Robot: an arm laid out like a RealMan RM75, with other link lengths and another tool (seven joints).
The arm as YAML. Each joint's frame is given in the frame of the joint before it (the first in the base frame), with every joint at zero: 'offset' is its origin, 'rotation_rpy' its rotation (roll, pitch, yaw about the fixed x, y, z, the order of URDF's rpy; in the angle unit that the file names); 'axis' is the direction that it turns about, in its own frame. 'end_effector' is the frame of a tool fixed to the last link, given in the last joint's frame.
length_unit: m
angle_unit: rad
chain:
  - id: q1
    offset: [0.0, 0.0, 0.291]
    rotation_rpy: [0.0, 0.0, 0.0]
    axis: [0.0, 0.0, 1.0]
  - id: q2
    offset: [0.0, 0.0, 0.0]
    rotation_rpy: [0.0, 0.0, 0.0]
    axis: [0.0, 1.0, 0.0]
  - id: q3
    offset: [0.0, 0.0, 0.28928]
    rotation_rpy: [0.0, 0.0, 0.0]
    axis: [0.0, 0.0, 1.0]
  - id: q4
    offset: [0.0, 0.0, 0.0]
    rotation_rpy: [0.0, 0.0, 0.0]
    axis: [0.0, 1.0, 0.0]
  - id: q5
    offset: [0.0, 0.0, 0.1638]
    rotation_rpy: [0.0, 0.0, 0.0]
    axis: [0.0, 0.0, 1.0]
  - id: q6
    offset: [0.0, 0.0, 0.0]
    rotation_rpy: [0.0, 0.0, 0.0]
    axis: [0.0, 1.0, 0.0]
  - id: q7
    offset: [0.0, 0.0, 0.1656]
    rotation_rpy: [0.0, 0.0, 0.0]
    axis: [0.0, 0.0, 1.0]
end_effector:
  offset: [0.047, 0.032, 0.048]
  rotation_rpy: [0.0, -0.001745, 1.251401]
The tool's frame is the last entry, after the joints.
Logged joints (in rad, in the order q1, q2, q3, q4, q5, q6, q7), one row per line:
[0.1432, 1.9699, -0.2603, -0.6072, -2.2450, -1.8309, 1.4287]
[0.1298, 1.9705, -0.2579, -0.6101, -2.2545, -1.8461, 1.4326]
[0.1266, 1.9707, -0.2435, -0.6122, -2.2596, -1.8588, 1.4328]
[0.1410, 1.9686, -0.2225, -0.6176, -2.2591, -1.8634, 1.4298]
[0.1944, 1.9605, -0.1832, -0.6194, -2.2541, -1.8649, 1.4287]
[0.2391, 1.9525, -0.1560, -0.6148, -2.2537, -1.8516, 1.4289]
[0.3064, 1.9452, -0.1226, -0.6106, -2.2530, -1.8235, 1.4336]
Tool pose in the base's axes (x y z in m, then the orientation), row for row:
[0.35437, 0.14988, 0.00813, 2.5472, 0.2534, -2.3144]
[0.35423, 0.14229, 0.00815, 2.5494, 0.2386, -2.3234]
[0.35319, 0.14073, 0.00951, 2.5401, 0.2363, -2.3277]
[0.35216, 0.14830, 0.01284, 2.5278, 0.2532, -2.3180]
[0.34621, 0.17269, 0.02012, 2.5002, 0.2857, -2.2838]
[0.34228, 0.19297, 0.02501, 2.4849, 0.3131, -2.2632]
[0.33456, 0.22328, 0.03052, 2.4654, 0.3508, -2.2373]
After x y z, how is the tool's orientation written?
As angles about the fixed x, y, z axes (roll, pitch, yaw), in radians.
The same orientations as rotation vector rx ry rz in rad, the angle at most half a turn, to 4 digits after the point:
[1.2990, -2.6714, -0.9844]
[1.2781, -2.6756, -0.9707]
[1.2696, -2.6708, -0.9806]
[1.2910, -2.6582, -1.0079]
[1.3496, -2.6137, -1.0633]
[1.3903, -2.5884, -1.1016]
[-1.4336, 2.5369, 1.1450]

